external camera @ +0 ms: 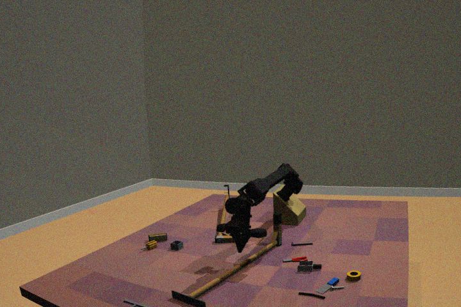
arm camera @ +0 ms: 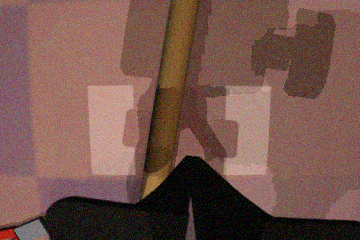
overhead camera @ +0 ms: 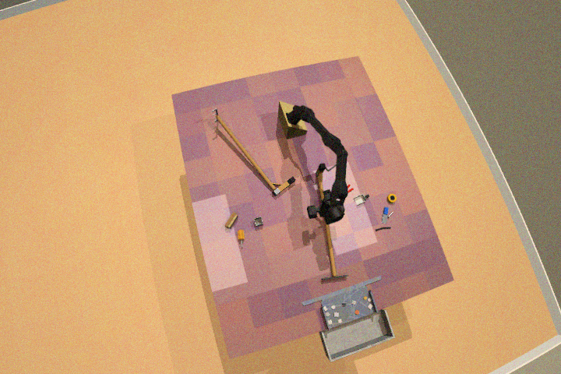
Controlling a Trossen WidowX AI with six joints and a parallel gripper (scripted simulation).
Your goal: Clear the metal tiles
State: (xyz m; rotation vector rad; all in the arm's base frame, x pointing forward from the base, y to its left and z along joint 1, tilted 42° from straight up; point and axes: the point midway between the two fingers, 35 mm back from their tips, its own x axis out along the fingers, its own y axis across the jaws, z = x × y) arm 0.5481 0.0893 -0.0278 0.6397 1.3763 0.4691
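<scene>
My gripper tip is now 3 cm short of the long scraper and 2 cm to the right of it. From my gripper tip the other things lie so: grey box: 34 cm to the right, 6 cm behind, 5 cm below; yellow tape roll: 44 cm to the left, 5 cm below, 2 cm behind; blue-handled tool: 37 cm to the left, 7 cm ahead, 5 cm below.
</scene>
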